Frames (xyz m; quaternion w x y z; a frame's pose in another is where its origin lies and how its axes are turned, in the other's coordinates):
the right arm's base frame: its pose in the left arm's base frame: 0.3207 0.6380 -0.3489 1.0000 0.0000 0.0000 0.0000
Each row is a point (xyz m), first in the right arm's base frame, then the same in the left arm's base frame.
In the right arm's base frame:
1: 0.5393 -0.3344 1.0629
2: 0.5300 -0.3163 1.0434
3: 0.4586 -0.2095 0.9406
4: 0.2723 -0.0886 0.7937
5: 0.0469 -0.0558 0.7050
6: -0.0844 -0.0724 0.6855
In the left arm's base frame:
1: 0.8600 0.3036 0.7140
2: 0.8507 0.3217 0.6945
3: 0.7793 0.4285 0.5917
4: 0.5930 0.5494 0.4448
5: 0.3676 0.5822 0.3561
6: 0.2363 0.5656 0.3366

